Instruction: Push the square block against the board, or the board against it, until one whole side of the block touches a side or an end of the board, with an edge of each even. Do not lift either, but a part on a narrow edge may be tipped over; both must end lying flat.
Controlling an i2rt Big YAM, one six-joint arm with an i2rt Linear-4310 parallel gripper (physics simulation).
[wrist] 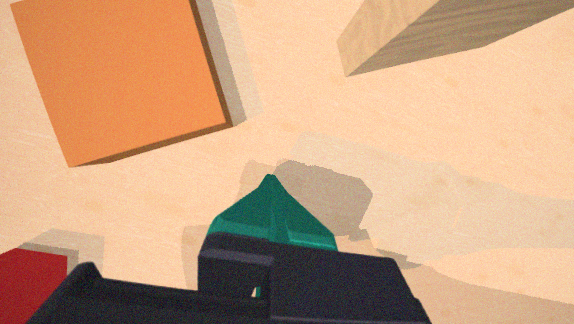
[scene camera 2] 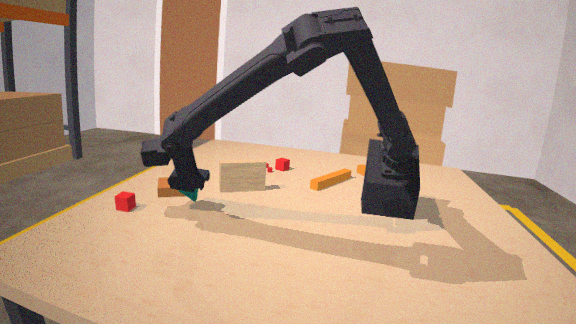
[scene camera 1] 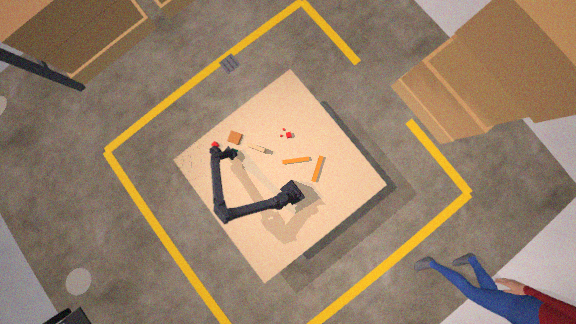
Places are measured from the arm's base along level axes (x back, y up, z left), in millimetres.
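Pixels of known places: gripper, fingertip midpoint: (wrist: 269, 180) (scene camera 2: 195, 199) (scene camera 1: 237, 150); arm's base, link origin: (scene camera 2: 394, 160) (scene camera 1: 292, 193).
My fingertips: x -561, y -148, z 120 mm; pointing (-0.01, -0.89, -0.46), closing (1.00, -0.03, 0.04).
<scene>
For each thing: its top centre in the pictures, then the offset to it from my fingertips.
- orange-brown square block, top centre: (wrist: 119, 63) (scene camera 2: 173, 182) (scene camera 1: 234, 137) dx -99, dy +24, dz -55 mm
- pale wooden board, top centre: (scene camera 2: 242, 161) (scene camera 1: 255, 147) dx +103, dy +90, dz -139 mm
The orange-brown square block (scene camera 1: 235, 137) (scene camera 2: 166, 188) (wrist: 122, 80) lies flat; in scene camera 2 the gripper hides part of it. The pale wooden board (scene camera 1: 257, 148) (scene camera 2: 243, 177) (wrist: 425, 35) stands upright on a narrow edge, to the right of the block in the wrist view. A gap of table separates the two. My gripper (scene camera 1: 237, 152) (scene camera 2: 194, 200) (wrist: 269, 180) is shut and empty, its green tips together. The tips are near the block's closest corner without touching it, on the camera's near side of both parts in scene camera 2. The board's far face is hidden.
A red cube (scene camera 1: 215, 144) (scene camera 2: 125, 201) (wrist: 32, 280) is near the gripper's outer side. Another red cube (scene camera 1: 289, 135) (scene camera 2: 282, 164) with small red bits stands beyond the board. Two orange bars (scene camera 1: 296, 160) (scene camera 1: 318, 168) lie towards the arm's base.
</scene>
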